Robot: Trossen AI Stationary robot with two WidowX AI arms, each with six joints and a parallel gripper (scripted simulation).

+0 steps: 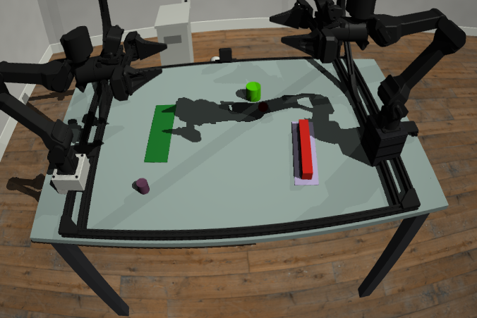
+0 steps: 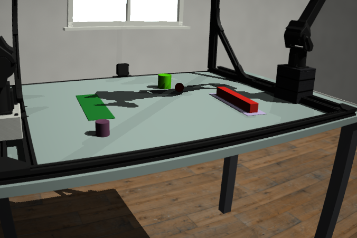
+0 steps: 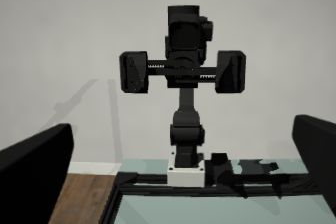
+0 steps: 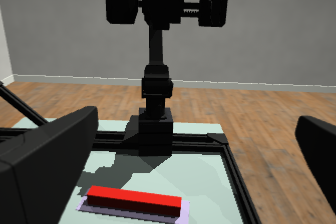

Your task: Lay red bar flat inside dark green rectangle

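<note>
Now: the red bar 60 mm behind my left hand, 80 mm to the left of it and 420 mm below it. Also, from my left hand: bright green cylinder (320 mm behind, 30 mm to the right, 410 mm below); then dark red ball (250 mm behind, 10 mm to the right, 420 mm below); then lavender rectangle (60 mm behind, 80 mm to the left, 440 mm below).
The red bar is 380 mm below my right hand, 370 mm to the left of it and 60 mm behind it. From my right hand the other things lie so: purple cylinder: 380 mm below, 90 mm to the right, 30 mm ahead; then dark green rectangle: 390 mm below, 200 mm behind, 40 mm to the right; then dark red ball: 380 mm below, 280 mm to the left, 250 mm behind.
</note>
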